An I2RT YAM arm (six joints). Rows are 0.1 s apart.
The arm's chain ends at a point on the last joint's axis. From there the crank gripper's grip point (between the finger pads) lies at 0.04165 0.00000 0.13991 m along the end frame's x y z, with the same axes.
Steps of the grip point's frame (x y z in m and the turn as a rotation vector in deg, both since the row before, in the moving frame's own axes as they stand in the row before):
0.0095, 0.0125, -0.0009, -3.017, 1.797, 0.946
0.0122, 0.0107, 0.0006, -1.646, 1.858, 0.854
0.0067, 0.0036, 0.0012, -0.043, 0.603, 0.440
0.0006, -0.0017, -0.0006, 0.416, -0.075, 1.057
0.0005, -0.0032, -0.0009, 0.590, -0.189, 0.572
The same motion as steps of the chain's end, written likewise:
0.0052, 0.0044, 0.0007, -3.017, 1.797, 0.946
0.0077, 0.0060, 0.0021, -1.646, 1.858, 0.854
0.0052, 0.0032, 0.0016, -0.043, 0.603, 0.440
0.0008, -0.0015, -0.0007, 0.416, -0.075, 1.057
0.0010, -0.0022, -0.0010, 0.590, -0.189, 0.572

